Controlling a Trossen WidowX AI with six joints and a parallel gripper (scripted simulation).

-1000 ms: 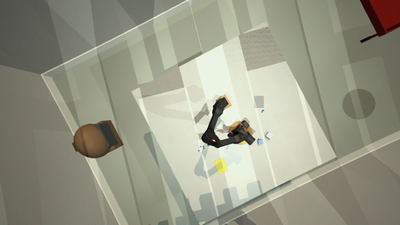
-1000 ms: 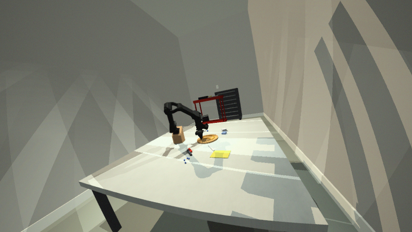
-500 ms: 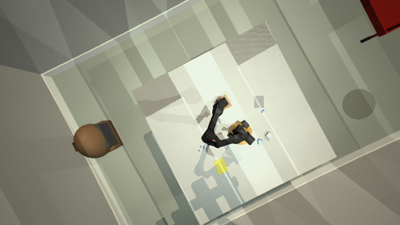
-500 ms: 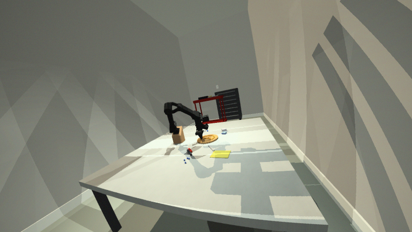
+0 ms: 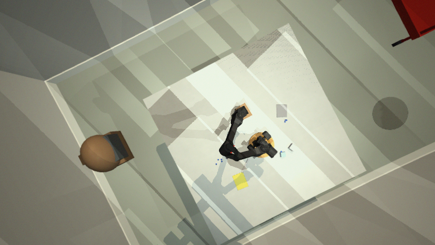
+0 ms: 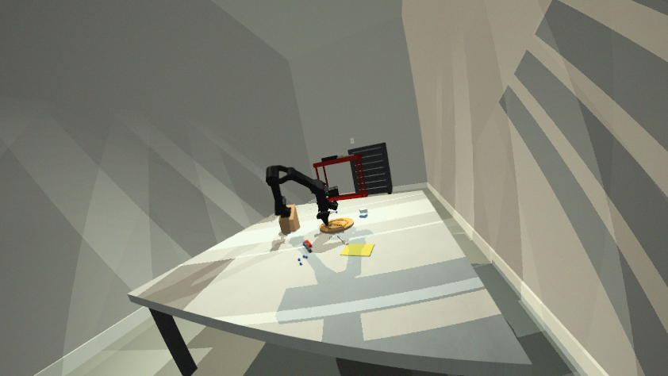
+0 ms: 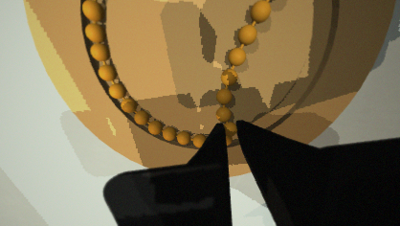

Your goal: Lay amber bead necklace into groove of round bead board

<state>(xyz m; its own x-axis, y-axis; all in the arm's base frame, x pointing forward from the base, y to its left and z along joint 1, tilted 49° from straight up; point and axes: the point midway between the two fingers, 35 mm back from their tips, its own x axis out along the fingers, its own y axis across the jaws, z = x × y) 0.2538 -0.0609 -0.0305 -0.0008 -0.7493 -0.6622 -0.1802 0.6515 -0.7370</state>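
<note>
Now: the round bead board 5 cm ahead of my gripper tip, 2 cm to the left of it and 1 cm below it. From my gripper tip the other things lie so: light blue cube (20 cm ahead, 12 cm to the left, 1 cm below); red-handled tool (4 cm behind, 22 cm to the right, 1 cm below); white cube (19 cm ahead, 21 cm to the left).
</note>
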